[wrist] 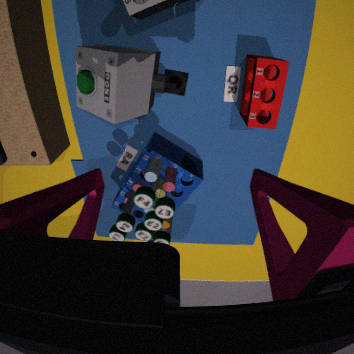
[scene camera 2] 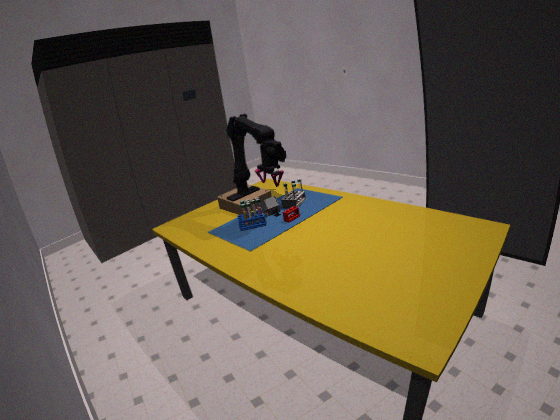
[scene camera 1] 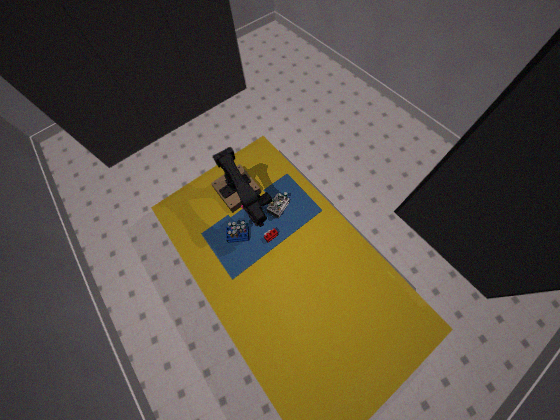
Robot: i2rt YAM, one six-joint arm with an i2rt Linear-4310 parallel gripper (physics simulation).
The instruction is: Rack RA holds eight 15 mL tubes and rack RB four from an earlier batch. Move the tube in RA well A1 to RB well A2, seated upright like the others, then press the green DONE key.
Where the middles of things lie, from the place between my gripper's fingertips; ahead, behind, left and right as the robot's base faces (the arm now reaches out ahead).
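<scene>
Grey box (wrist: 116, 83) seen 13 cm below my hand, 7 cm behind it and 3 cm to the left of it.
</scene>
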